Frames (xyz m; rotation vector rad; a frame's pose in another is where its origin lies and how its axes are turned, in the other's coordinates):
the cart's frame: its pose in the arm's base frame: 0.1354 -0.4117 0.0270 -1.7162 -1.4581 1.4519
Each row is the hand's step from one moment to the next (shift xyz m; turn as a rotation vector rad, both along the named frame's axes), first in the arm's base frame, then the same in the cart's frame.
Working: the arm's base frame: its pose in the cart's frame: 0.3985 -0.1714 0.0186 1.7162 1.4581 -1.4519

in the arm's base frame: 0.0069 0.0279 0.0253 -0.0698 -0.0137 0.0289
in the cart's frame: 0.0139 -0.0278 -0.0224 -0.0161 -0.0491 0.0568
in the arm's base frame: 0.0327 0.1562 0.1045 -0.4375 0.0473 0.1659
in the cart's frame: 0.0937 -0.1267 -0.1075 0.0253 -0.3392 0.3248
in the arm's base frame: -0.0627 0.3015 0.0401 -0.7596 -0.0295 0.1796
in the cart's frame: 0.2627 -0.1608 -0.0395 -0.0118 -0.4600 0.6312
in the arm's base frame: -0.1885 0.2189 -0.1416 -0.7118 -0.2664 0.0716
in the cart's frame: 0.2784 -0.0325 0.1579 -0.1863 -0.2697 0.6894
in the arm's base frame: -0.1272 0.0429 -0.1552 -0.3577 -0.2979 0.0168
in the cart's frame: 0.1181 0.0634 0.1554 -0.2336 -0.0646 0.3978
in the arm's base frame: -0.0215 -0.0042 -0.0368 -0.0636 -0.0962 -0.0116
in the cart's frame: 0.0140 0.0235 0.0330 -0.0745 0.0153 0.0875
